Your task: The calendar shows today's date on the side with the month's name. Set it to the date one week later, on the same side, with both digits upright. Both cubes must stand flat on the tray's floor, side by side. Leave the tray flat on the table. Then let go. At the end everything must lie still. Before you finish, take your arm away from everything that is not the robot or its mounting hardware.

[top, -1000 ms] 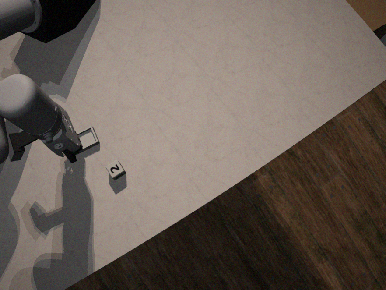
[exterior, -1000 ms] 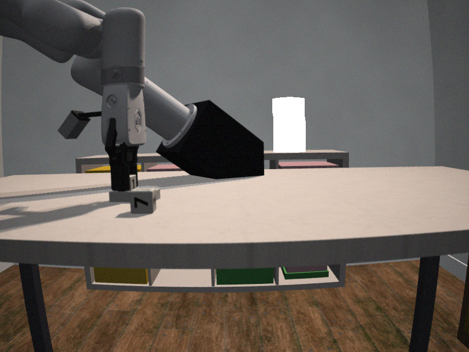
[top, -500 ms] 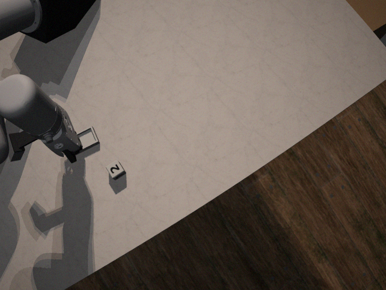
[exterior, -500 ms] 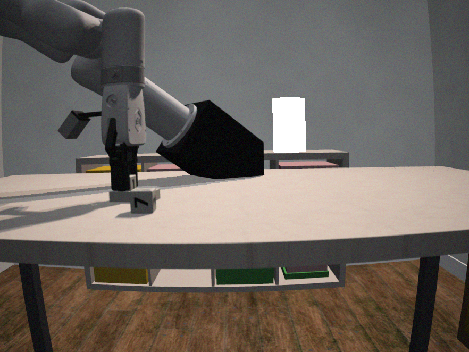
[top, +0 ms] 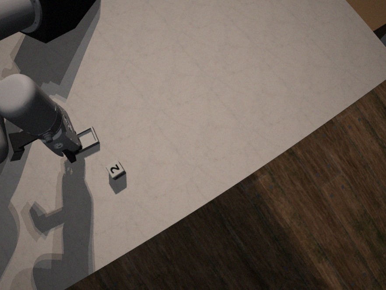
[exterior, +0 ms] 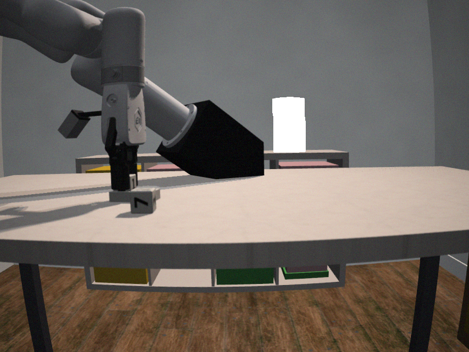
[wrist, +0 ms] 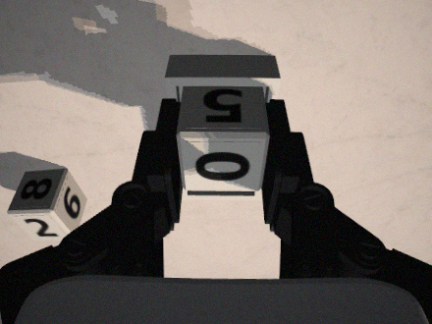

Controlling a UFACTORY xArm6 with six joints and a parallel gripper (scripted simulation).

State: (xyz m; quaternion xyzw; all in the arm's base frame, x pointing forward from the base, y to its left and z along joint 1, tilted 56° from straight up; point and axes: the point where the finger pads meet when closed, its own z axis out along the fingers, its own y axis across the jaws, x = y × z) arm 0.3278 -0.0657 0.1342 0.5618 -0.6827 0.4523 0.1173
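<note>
Right now my hand is 1 cm short of the grey tray, 2 cm to the right of it and 3 cm above it. Round my hand: white cube: 12 cm ahead, 2 cm to the left, 2 cm below.
</note>
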